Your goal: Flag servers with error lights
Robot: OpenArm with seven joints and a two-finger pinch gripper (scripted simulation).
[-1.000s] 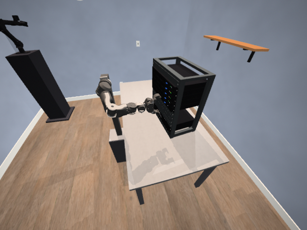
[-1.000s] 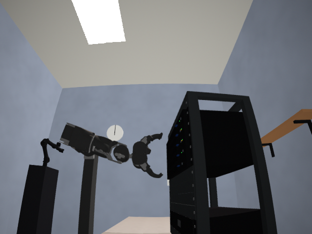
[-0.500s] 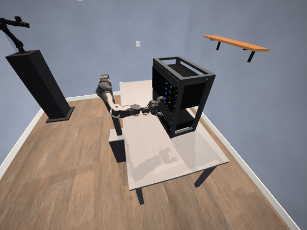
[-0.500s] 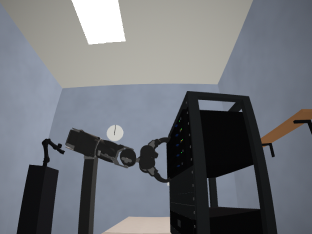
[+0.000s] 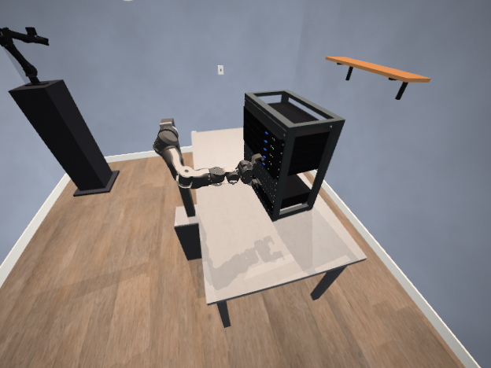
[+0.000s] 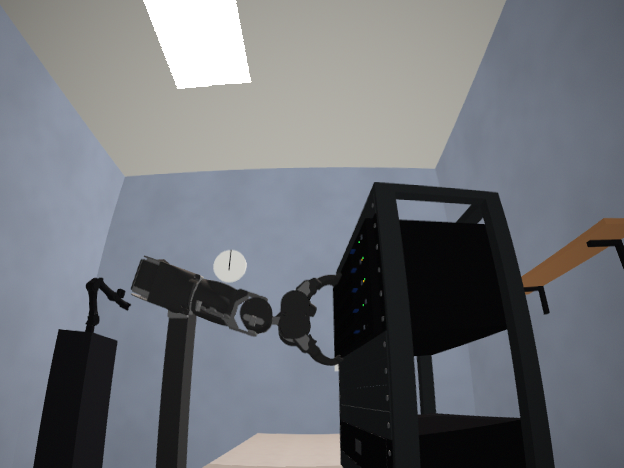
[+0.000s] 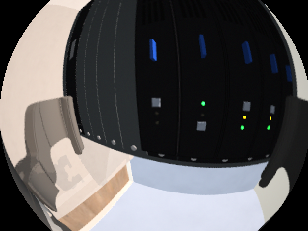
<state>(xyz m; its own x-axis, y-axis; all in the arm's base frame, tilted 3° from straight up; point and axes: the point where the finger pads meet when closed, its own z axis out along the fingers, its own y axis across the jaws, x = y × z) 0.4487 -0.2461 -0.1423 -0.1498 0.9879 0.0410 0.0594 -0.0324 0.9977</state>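
Right now the locate button is 120 mm above my hand, 30 mm ahead of it and 20 mm to the left of it. Also, from my hand: information tag 120 mm above, 70 mm to the left, 60 mm ahead.
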